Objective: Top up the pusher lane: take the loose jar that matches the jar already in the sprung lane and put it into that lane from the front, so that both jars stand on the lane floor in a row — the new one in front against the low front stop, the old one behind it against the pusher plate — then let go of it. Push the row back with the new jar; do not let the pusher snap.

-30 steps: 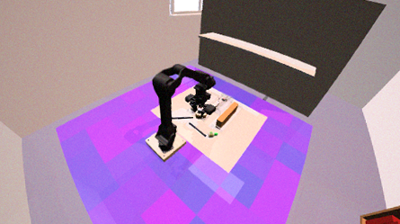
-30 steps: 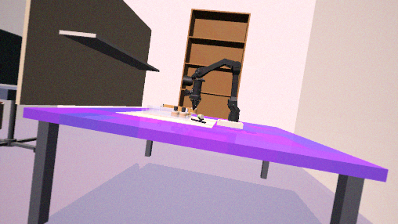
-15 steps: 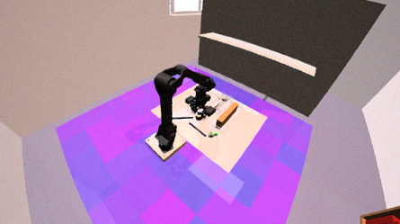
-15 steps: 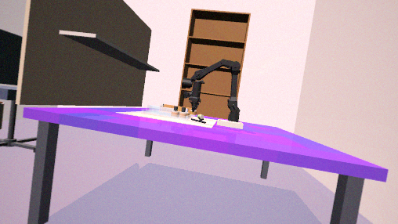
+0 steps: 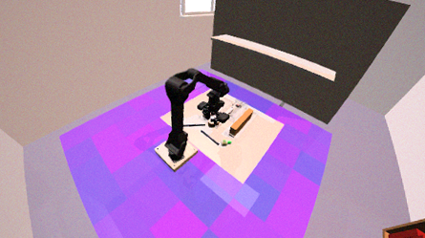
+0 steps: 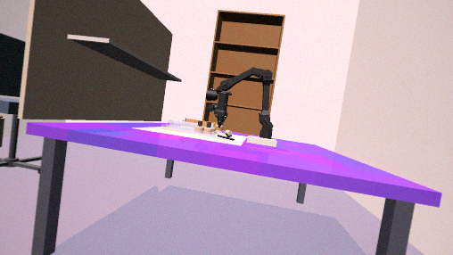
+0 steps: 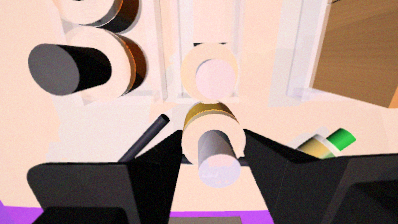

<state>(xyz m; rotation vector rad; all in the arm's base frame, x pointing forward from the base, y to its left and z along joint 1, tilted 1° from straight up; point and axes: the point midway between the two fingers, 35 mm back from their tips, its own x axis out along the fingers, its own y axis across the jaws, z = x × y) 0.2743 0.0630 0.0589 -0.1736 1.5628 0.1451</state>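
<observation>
The cream mat is 110 mm ahead of my gripper tip and 50 mm below it.
</observation>
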